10 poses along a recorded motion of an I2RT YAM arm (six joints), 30 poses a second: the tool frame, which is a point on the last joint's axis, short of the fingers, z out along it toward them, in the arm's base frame.
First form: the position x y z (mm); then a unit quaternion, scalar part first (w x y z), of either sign.
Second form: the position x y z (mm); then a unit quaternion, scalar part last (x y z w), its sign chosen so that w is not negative. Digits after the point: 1 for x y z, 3 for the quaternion.
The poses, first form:
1: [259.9 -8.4 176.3 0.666 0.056 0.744 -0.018]
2: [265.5 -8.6 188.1 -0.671 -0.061 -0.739 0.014]
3: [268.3 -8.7 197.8 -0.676 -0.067 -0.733 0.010]
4: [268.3 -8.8 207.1 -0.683 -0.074 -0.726 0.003]
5: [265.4 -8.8 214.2 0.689 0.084 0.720 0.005]
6: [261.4 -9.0 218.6 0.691 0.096 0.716 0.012]
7: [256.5 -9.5 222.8 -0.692 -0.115 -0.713 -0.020]
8: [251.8 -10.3 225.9 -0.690 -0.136 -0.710 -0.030]
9: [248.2 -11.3 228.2 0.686 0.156 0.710 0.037]
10: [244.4 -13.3 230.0 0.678 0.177 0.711 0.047]
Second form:
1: [259.9 -8.4 176.3 0.056 0.744 -0.018 0.666]
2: [265.5 -8.6 188.1 0.061 0.739 -0.014 0.671]
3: [268.3 -8.7 197.8 0.067 0.733 -0.010 0.676]
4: [268.3 -8.8 207.1 0.074 0.726 -0.003 0.683]
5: [265.4 -8.8 214.2 0.084 0.720 0.005 0.689]
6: [261.4 -9.0 218.6 0.096 0.716 0.012 0.691]
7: [256.5 -9.5 222.8 0.115 0.713 0.020 0.692]
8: [251.8 -10.3 225.9 0.136 0.710 0.030 0.690]
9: [248.2 -11.3 228.2 0.156 0.710 0.037 0.686]
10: [244.4 -13.3 230.0 0.177 0.711 0.047 0.678]
